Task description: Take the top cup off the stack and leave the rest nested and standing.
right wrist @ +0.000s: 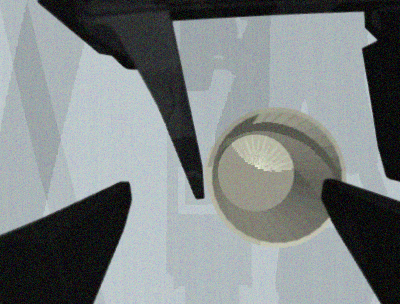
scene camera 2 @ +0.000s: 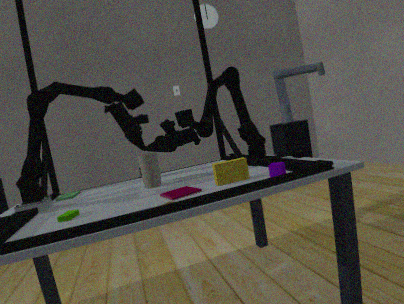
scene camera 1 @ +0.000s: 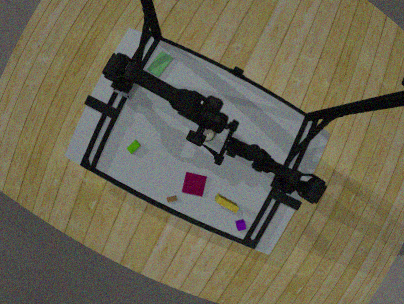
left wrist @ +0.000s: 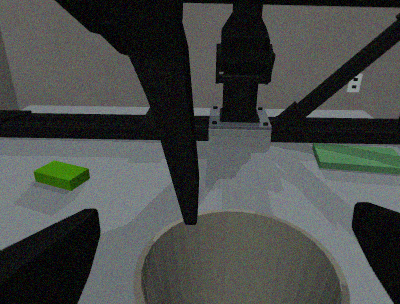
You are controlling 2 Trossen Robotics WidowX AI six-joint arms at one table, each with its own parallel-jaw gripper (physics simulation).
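Places are measured from the left arm's base along level axes (x back, y right, z up), in centimetres.
Where they show: left gripper, fingertip midpoint: [right wrist: 301, 188] [scene camera 2: 145, 149] [scene camera 1: 206, 133] [left wrist: 226, 217]; right gripper, fingertip midpoint: [right wrist: 226, 189] [scene camera 2: 144, 150] [left wrist: 322, 228]; left arm's base at its link origin: [scene camera 2: 258, 158] [scene camera 1: 283, 181]; right arm's base at its link origin: [scene camera 2: 33, 201] [scene camera 1: 125, 85] [left wrist: 238, 116].
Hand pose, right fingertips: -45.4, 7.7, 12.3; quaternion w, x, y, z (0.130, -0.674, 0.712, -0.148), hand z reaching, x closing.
Observation:
Things, the pixels of their top centre, and the offset from my right fingertips, as dx, dy, dz. "spot": a spot on its surface instead.
- beige cup stack at its top centre: [left wrist: 238, 267] [right wrist: 277, 176] [scene camera 2: 147, 154] [scene camera 1: 207, 133] +0.3, -2.9, -1.5
- bright green block at its top centre: [left wrist: 61, 169] [scene camera 2: 68, 213] [scene camera 1: 133, 146] -28.6, -22.0, -12.9
- pale green slab at its top centre: [left wrist: 358, 154] [scene camera 2: 68, 194] [scene camera 1: 160, 63] -34.2, +19.8, -13.4
- crimson square at a spot on its surface: [scene camera 2: 181, 192] [scene camera 1: 192, 187] spot: +4.9, -28.4, -13.6
- yellow block at its top centre: [scene camera 2: 229, 160] [scene camera 1: 227, 205] +22.4, -28.3, -7.4
- purple cube at its top centre: [scene camera 2: 276, 163] [scene camera 1: 241, 226] +34.6, -36.4, -10.4
- small brown piece at its top centre: [scene camera 1: 171, 199] -1.9, -37.5, -13.6
A beige cup stack [scene camera 1: 208, 135] [scene camera 2: 151, 171] [left wrist: 240, 265] [right wrist: 255, 175] stands upright on the table; its open round rim fills the bottom of the left wrist view. How many cups are nested cannot be told. My left gripper [scene camera 2: 149, 148] [left wrist: 226, 217] is open and empty, level with the stack's top, its fingers apart on either side of the mouth. My right gripper [scene camera 2: 143, 146] [right wrist: 226, 189] is open and empty, pointing down just above the stack; in the right wrist view its right fingertip overlaps the rim. The fingers cross closely, and scene camera 1 partly hides them.
A bright green block [scene camera 1: 133, 147] [scene camera 2: 68, 215] [left wrist: 61, 175], a pale green slab [scene camera 1: 160, 64] [scene camera 2: 68, 195] [left wrist: 357, 158], a crimson square [scene camera 1: 194, 184] [scene camera 2: 181, 192], a yellow block [scene camera 1: 227, 203] [scene camera 2: 231, 171], a purple cube [scene camera 1: 241, 225] [scene camera 2: 277, 169] and a small brown piece [scene camera 1: 172, 199] lie around. Black rails edge the table.

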